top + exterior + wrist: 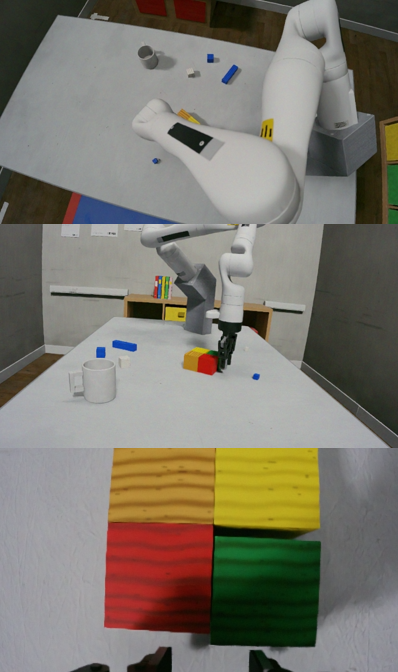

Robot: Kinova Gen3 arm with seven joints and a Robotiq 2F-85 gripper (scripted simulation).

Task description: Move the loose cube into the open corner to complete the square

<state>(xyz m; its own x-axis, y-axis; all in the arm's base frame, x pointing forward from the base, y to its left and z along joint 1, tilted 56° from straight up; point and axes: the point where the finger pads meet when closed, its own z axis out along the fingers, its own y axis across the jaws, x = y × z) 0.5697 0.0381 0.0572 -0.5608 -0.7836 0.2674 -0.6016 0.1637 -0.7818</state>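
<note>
My hand is 5 cm past the green cube, 2 cm to the left of it and 1 cm above it. The rest, counted from my hand: yellow cube 9 cm behind, 6 cm to the right, 1 cm below; then red cube 6 cm to the right, 2 cm behind, 1 cm below; then orange cube 9 cm to the right, 5 cm behind, 1 cm below.
</note>
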